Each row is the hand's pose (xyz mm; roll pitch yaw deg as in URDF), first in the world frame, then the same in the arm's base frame.
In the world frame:
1: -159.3 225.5 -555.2 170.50 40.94 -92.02
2: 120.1 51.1 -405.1 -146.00 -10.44 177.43
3: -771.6 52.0 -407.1 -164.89 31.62 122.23
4: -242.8 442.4 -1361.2 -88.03 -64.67 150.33
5: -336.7 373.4 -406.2 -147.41 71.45 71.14
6: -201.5 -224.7 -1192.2 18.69 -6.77 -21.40
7: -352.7 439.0 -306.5 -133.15 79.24 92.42
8: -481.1 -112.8 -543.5 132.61 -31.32 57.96
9: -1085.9 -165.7 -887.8 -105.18 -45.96 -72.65
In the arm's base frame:
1: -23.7 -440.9 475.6 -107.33 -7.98 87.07
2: 155.3 -468.0 789.0 -101.76 74.72 -1.15
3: 302.3 -328.9 -79.4 77.71 37.73 -175.37
4: -732.4 -14.3 336.2 -106.09 23.60 -52.10
5: 11.6 -620.8 270.8 128.19 -1.22 153.98
6: -164.8 325.4 530.1 145.17 -79.74 8.51
7: 40.7 -733.9 241.4 121.64 3.49 145.90
8: 268.6 -163.6 239.5 33.08 -16.38 -101.89
9: 160.1 208.2 -341.1 7.36 -21.15 -4.53

